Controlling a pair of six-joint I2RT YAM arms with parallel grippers.
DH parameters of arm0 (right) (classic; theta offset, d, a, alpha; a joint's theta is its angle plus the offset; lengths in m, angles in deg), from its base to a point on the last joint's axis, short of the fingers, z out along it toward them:
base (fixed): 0 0 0 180
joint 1: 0 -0.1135 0.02 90
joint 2: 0 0 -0.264 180
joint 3: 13.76 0 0.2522 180
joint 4: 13.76 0 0.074 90
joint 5: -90 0 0 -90
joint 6: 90 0.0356 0 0
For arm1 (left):
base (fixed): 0 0 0 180
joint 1: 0 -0.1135 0.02 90
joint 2: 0 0 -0.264 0
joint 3: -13.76 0 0.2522 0
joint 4: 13.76 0 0.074 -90
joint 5: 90 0 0 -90
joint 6: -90 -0.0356 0 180
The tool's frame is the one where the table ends.
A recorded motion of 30 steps. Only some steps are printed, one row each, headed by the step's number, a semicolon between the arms.
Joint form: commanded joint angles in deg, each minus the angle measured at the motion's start. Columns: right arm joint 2, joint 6, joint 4, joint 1, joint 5, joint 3; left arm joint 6, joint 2, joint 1, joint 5, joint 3, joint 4.
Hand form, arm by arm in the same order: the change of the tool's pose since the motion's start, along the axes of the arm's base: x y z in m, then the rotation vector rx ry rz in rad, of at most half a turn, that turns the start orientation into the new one. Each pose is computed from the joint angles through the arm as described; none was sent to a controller.
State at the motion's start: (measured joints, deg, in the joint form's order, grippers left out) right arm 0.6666 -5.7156 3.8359 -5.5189 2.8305 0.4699; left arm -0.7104 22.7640 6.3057 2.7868 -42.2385 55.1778
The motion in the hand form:
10: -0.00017 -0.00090 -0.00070 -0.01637 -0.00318 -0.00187; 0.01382 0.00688 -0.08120 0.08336 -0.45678 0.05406
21: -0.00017 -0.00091 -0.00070 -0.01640 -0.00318 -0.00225; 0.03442 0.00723 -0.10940 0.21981 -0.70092 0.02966
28: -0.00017 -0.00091 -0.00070 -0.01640 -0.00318 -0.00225; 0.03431 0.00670 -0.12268 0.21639 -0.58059 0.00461
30: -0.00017 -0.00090 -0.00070 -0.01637 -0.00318 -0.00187; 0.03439 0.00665 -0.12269 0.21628 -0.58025 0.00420
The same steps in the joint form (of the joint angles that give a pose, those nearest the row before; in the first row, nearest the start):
10: -0.39 -0.98 0.19 0.59 0.42 -0.15; -6.64 -22.27 -5.00 -0.86 29.07 -32.35
21: -0.39 -0.98 0.20 0.59 0.39 -0.15; -15.17 -22.65 -5.42 -0.87 42.03 -58.29
28: -0.39 -0.98 0.20 0.59 0.39 -0.15; -15.10 -22.64 -5.34 -0.28 42.01 -51.28
30: -0.39 -0.98 0.19 0.59 0.42 -0.15; -15.10 -22.56 -5.31 -0.29 42.01 -51.34

